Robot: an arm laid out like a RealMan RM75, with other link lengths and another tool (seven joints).
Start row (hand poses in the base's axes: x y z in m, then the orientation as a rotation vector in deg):
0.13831 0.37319 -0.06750 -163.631 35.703 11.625
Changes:
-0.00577 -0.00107 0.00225 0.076 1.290 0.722
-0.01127 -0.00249 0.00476 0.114 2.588 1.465
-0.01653 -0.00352 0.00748 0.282 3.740 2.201
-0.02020 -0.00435 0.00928 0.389 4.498 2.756
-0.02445 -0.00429 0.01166 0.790 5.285 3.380
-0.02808 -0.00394 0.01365 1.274 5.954 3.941
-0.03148 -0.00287 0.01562 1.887 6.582 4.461
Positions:
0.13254 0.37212 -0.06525 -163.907 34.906 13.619
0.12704 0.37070 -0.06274 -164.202 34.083 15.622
0.12178 0.36967 -0.06002 -164.339 33.202 17.446
0.11811 0.36884 -0.05822 -164.445 32.518 18.656
0.11386 0.36890 -0.05584 -164.277 31.662 19.982
0.11023 0.36925 -0.05385 -163.994 30.854 21.141
0.10683 0.37032 -0.05188 -163.562 30.064 22.256

